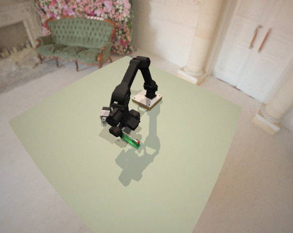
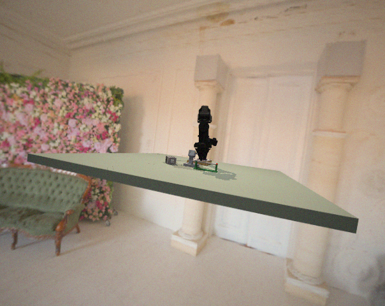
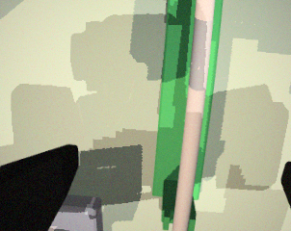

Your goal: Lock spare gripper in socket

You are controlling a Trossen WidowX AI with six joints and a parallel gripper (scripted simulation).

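Now: gripper tip 3 cm above the green rack and 2 cm to the right of it. Round my gripper tip: grey mount (11 cm to the right, 8 cm behind, 1 cm below); then spare gripper (22 cm to the right, 4 cm below, 2 cm behind).
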